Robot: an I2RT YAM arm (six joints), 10 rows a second.
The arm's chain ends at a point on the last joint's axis. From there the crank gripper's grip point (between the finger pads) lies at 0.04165 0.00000 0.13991 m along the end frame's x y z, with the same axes.
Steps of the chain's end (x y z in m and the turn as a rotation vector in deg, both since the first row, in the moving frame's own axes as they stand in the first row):
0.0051, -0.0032, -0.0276, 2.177, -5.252, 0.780
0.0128, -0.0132, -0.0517, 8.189, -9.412, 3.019
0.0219, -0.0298, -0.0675, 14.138, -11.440, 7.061
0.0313, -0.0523, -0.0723, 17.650, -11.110, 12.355
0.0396, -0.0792, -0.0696, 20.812, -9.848, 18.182
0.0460, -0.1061, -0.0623, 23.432, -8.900, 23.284
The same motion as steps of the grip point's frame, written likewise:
-0.0078, -0.0081, -0.0245, 2.177, -5.252, 0.780
-0.0101, -0.0319, -0.0481, 8.189, -9.412, 3.019
-0.0045, -0.0613, -0.0657, 14.138, -11.440, 7.061
0.0078, -0.0895, -0.0722, 17.650, -11.110, 12.355
0.0218, -0.1202, -0.0715, 20.812, -9.848, 18.182
0.0330, -0.1496, -0.0658, 23.432, -8.900, 23.284

